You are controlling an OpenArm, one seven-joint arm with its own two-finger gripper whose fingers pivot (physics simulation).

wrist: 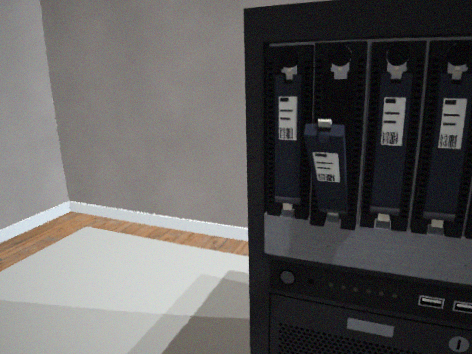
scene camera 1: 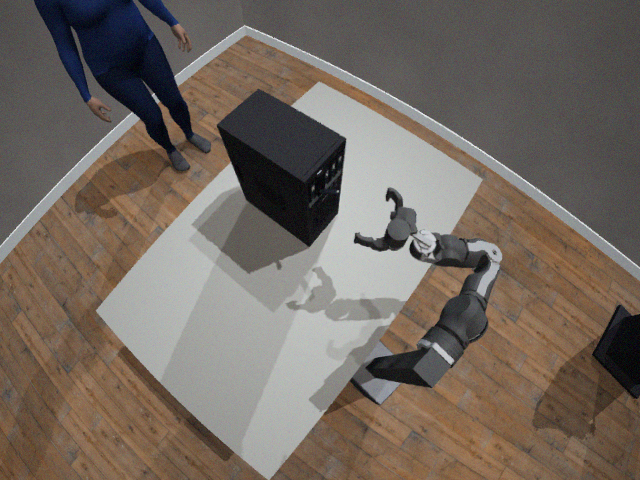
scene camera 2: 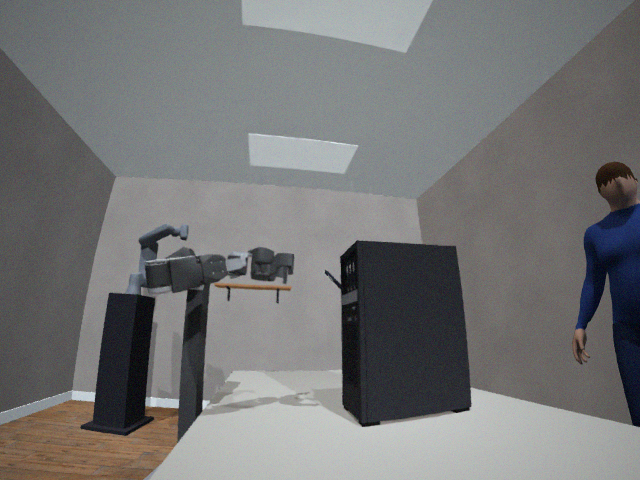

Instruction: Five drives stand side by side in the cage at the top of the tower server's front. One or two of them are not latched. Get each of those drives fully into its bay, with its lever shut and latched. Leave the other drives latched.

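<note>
The black tower server point(scene camera 1: 281, 136) point(scene camera 2: 413, 330) point(wrist: 255, 165) stands upright on the white table. In the wrist view, the second drive from the left has its lever point(wrist: 327, 172) point(scene camera 2: 332, 279) swung out and down from the cage, top end free. Whether its body sits fully in the bay is unclear. The first drive point(wrist: 287, 165), third drive point(wrist: 391, 165) and fourth drive point(wrist: 450, 165) have levers upright against their fronts. The fifth is almost entirely cut off at the right edge. My gripper point(scene camera 1: 374, 214) is open and empty, in front of the server's front and apart from it; its fingers do not show in the wrist view.
The white table point(scene camera 1: 206, 335) point(scene camera 2: 413, 449) carries the server. A person in blue point(scene camera 1: 111, 41) point(scene camera 2: 615, 258) stands behind it. A dark pedestal point(scene camera 1: 622, 351) point(scene camera 2: 121, 356) stands on the floor away from the table. A wooden shelf point(scene camera 2: 253, 286) hangs on the far wall.
</note>
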